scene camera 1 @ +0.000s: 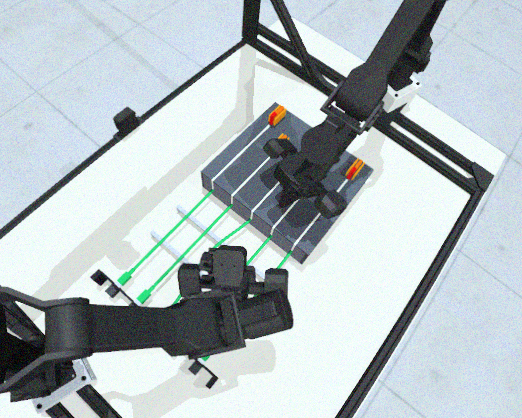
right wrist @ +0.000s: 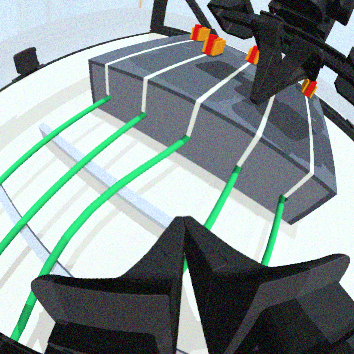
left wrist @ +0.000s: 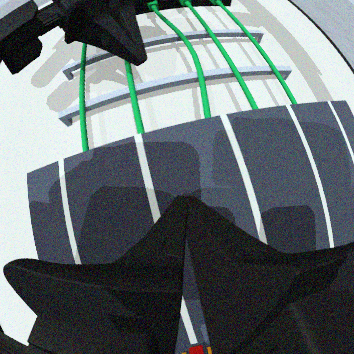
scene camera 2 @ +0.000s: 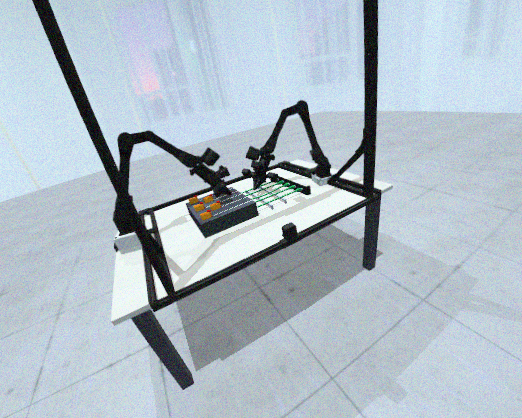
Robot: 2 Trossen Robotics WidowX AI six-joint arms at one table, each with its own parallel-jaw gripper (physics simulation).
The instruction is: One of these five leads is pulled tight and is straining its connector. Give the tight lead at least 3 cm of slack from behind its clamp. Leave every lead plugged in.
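Observation:
Five green leads, among them a bent middle one, run from a dark block. White lines cross its top to orange-and-red clamps. The other leads look nearly straight; I cannot tell which is tight. My left gripper is shut, low over the block; in the left wrist view a white line passes behind its fingers towards a clamp. My right gripper is shut beside the block, over the fourth lead.
Two pale bars cross the leads between the block and a black connector strip. The right arm hides part of the leads and strip in scene camera 1. A black frame borders the white table.

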